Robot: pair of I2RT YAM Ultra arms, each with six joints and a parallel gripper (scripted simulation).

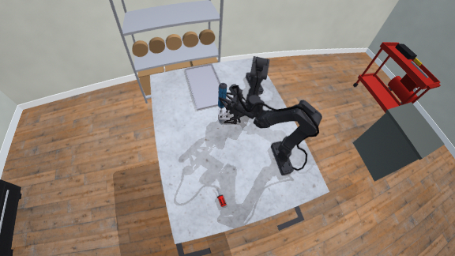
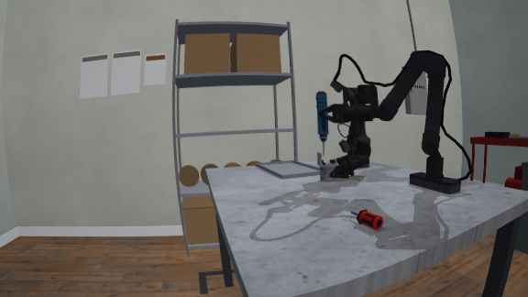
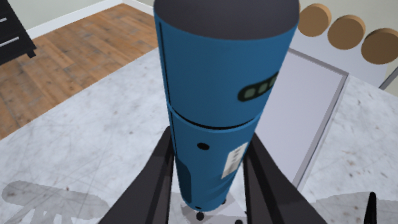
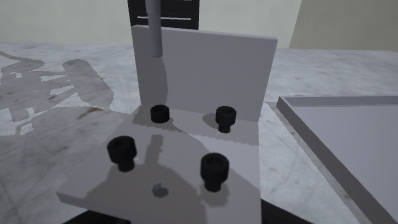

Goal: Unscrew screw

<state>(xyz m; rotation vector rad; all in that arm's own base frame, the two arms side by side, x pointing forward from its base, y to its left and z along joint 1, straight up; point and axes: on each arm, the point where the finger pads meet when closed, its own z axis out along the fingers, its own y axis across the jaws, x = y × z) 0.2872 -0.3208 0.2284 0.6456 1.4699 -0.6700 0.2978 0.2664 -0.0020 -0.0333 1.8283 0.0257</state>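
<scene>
Now: the joint module right at my right hand. The rest, counted from my right hand: screw (4 cm above, 2 cm ahead, 1 cm to the left); then grey bracket (5 cm above); then bit (10 cm above, 2 cm ahead, 1 cm to the left).
</scene>
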